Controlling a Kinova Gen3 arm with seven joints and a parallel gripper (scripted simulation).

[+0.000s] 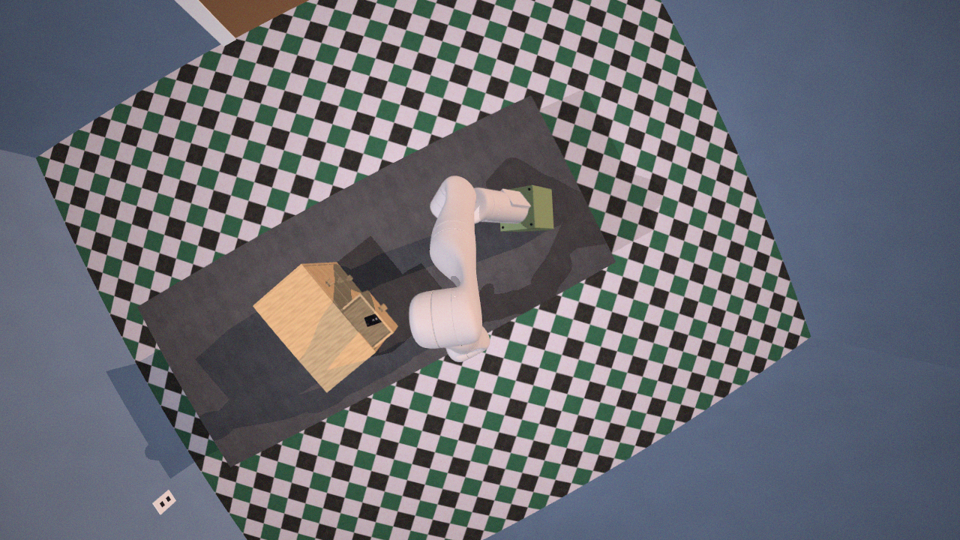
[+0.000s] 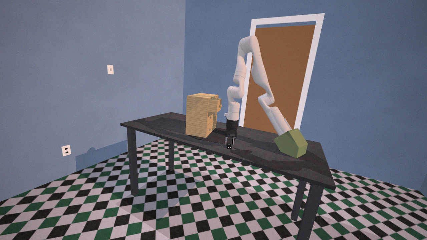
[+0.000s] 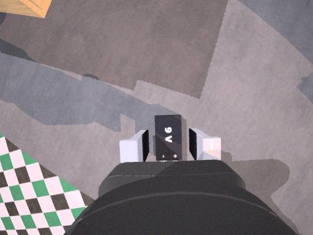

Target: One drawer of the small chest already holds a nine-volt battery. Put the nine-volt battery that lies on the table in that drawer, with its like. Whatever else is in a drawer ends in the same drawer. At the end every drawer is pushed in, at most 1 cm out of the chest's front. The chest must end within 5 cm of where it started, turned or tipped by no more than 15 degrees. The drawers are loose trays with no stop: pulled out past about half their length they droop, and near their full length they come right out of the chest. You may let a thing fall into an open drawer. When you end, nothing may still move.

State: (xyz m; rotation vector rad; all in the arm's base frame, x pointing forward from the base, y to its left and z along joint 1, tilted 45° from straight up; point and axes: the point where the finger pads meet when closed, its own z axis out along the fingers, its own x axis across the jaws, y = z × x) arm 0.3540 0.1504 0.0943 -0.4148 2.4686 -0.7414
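The black nine-volt battery lies 1 cm to the left of my hand and 3 cm below it.
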